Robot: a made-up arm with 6 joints. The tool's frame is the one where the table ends. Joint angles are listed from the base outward.
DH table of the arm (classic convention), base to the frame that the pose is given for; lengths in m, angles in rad. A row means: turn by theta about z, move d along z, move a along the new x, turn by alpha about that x. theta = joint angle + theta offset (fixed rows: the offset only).
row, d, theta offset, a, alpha
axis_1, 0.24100, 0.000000, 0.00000, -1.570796
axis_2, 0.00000, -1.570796, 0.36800, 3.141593
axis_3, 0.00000, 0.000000, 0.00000, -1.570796
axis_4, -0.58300, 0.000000, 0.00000, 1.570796
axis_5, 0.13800, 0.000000, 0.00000, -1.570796
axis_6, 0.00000, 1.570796, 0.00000, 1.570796
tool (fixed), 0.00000, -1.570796, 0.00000, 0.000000
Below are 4 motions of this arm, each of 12 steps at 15 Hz.
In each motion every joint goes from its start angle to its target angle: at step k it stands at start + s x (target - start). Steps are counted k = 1, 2, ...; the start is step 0. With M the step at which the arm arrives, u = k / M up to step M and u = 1 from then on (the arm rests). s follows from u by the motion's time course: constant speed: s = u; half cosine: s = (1 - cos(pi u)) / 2; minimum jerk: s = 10 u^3 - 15 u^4 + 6 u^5.
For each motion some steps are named. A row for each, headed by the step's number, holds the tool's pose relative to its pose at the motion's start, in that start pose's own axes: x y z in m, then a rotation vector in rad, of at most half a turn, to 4 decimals.
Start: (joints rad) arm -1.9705 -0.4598 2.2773 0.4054 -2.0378 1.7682
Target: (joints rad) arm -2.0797 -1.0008 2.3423 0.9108 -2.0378 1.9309
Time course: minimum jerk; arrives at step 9
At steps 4, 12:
4: -0.2096 0.0984 -0.0260 0.1027 0.2013 -0.1899
12: -0.4614 0.3327 -0.0257 0.3236 0.4553 -0.4411

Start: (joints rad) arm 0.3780 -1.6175 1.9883 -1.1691 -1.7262 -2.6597
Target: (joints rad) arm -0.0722 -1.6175 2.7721 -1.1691 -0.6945 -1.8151
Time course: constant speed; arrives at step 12
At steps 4, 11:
4: 0.0594 -0.1636 -0.1090 -0.5674 0.3223 0.1201
11: 0.1092 -0.4882 -0.1671 -1.3471 1.0745 0.3563

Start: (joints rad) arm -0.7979 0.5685 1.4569 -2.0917 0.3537 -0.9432
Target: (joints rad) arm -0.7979 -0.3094 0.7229 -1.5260 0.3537 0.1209
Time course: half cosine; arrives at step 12
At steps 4, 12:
4: -0.0232 0.0325 -0.0849 -0.3873 0.0687 0.0436
12: -0.1761 0.1571 -0.2889 -1.5341 0.1784 0.3150

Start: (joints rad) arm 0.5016 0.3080 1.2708 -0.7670 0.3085 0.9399
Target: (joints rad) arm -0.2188 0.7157 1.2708 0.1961 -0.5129 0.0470
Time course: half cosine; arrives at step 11
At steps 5, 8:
5: -0.0092 -0.2044 -0.0900 -0.3042 0.3928 0.1265
8: -0.0486 -0.4098 -0.1067 -0.5328 0.8899 -0.0936

